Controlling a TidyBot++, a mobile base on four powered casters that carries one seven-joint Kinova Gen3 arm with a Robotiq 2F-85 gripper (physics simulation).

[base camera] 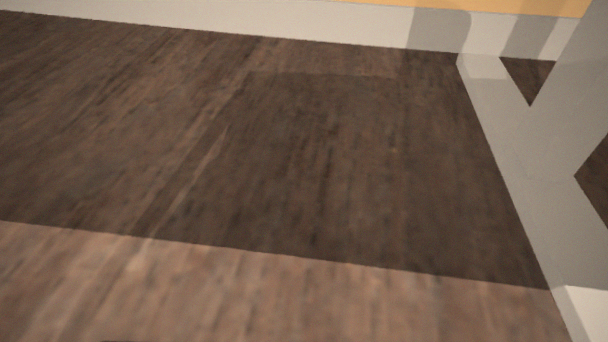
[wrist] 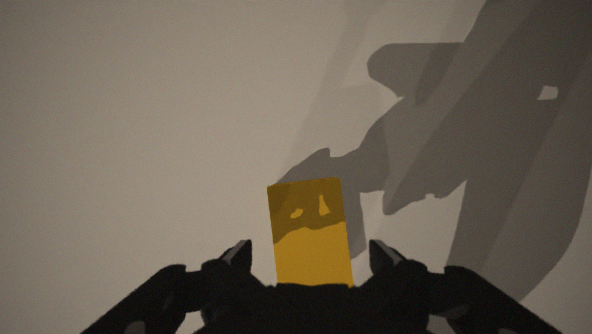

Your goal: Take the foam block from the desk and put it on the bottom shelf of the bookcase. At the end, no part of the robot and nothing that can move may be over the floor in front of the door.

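Places are measured from the arm's base along level axes (x ahead, y left, z up), in centimetres.
Pixels of known places: gripper, between the fingertips: (wrist: pixel 309 253).
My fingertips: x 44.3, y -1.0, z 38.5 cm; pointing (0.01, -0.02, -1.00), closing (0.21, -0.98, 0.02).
Behind a point stands the place of what it marks.
The foam block (wrist: pixel 311 240) {x 44.8, y -1.1, z 36.9 cm} is a yellow-orange rectangular block on the pale desk top (wrist: pixel 125 125) {x 51.4, y 20.2, z 32.4 cm}, in the lower middle of the wrist view. Its near end is hidden behind the gripper's dark body. My gripper (wrist: pixel 309 253) {x 44.4, y -1.0, z 38.5 cm} is open, with one fingertip to the left of the block and one to the right, and a gap on each side. The block is turned slightly relative to the fingers. How high the fingertips are above the desk top is hard to tell. The bookcase and the door cannot be made out in either view.
Shadows of the arm fall across the right of the desk top. In the base camera view, a pale grey crossed frame (base camera: pixel 505 150) stands at the right on the dark wooden floor (base camera: pixel 150 125) {x 56.4, y 25.8, z -39.6 cm}. A pale baseboard (base camera: pixel 250 20) {x 94.5, y 14.6, z -36.2 cm} runs along the back beneath an orange-yellow surface (base camera: pixel 500 6) {x 89.7, y -39.6, z -29.6 cm}.
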